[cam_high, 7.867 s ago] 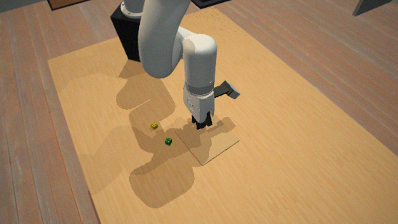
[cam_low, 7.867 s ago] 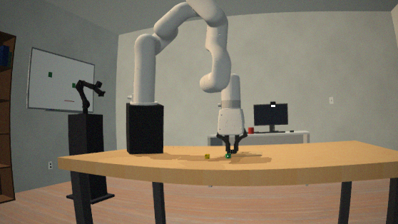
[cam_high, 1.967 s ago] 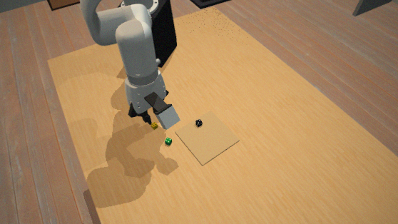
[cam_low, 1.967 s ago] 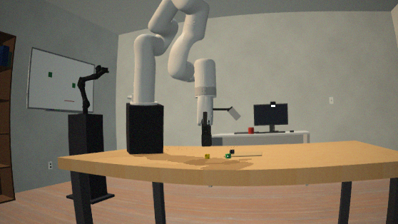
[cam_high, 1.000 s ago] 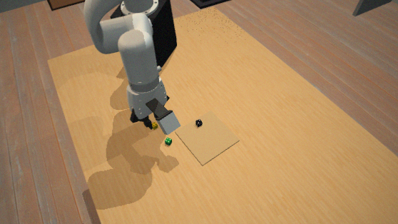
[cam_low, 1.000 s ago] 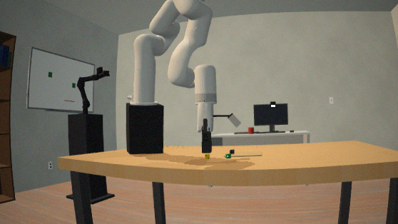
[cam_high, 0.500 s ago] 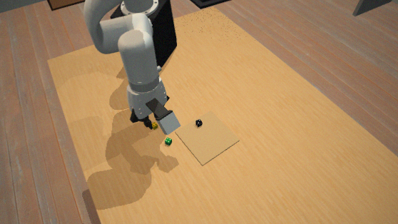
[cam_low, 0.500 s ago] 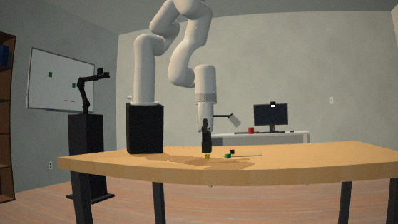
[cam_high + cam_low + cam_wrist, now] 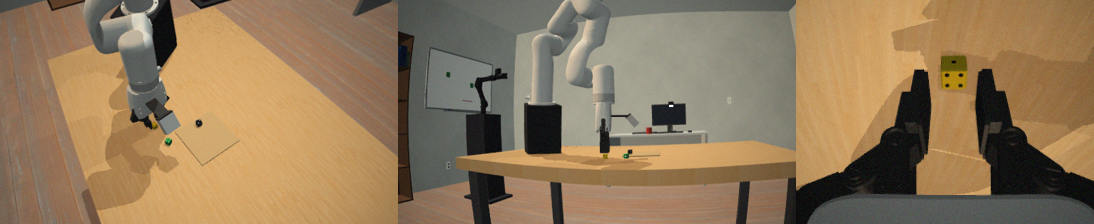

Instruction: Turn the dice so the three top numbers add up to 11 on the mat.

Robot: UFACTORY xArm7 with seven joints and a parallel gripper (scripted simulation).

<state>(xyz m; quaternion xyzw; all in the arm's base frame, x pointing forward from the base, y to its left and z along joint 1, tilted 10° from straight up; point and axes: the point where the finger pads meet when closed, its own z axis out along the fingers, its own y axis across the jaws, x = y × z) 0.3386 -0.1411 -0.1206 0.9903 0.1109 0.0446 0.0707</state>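
Now: hand 30 mm above the yellow die. From my hand the other things lie so: black die 120 mm to the left, 60 mm ahead, 30 mm below; green die 70 mm ahead, 30 mm below, 10 mm to the left; tan mat 120 mm to the left, 110 mm ahead, 40 mm below.
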